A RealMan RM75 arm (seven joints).
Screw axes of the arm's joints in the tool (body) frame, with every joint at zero. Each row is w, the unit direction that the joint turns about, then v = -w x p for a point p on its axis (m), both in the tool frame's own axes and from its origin. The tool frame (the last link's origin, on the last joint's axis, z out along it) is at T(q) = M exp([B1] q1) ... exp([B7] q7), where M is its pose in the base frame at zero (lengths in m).
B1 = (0, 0, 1, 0, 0, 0)
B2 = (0, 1, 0, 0.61, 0, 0)
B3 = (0, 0, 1, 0, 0, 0)
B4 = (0, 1, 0, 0.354, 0, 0)
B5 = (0, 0, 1, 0, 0, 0)
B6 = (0, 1, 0, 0.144, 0, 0)
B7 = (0, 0, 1, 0, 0, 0)
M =
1 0 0 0
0 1 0 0
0 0 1 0.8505
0 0 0 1
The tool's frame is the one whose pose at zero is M.
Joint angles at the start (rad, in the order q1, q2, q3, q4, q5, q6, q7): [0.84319 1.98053 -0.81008 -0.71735 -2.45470 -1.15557 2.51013]
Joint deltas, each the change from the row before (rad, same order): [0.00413 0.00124 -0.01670 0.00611 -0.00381 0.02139 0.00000]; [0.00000 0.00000 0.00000 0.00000 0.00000 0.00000 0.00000]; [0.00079 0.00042 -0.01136 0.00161 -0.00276 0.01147 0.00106]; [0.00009 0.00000 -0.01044 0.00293 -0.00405 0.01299 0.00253]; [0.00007 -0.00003 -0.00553 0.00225 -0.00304 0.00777 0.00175]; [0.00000 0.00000 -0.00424 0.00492 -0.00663 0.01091 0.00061]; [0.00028 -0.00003 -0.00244 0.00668 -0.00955 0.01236 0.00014]
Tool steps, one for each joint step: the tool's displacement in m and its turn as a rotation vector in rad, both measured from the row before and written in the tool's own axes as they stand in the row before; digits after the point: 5 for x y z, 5 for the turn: [-0.00103 0.00078 0.00279 0.01364 -0.00101 -0.01428]; [0.00000 0.00000 0.00000 0.00000 0.00000 0.00000]; [-0.00030 0.00008 0.00128 0.00927 0.00029 -0.00868]; [0.00006 -0.00066 0.00123 0.01124 0.00020 -0.00591]; [0.00015 -0.00053 0.00074 0.00695 0.00034 -0.00281]; [0.00069 -0.00137 0.00103 0.01059 0.00105 -0.00309]; [0.00098 -0.00191 0.00114 0.01279 0.00160 -0.00290]
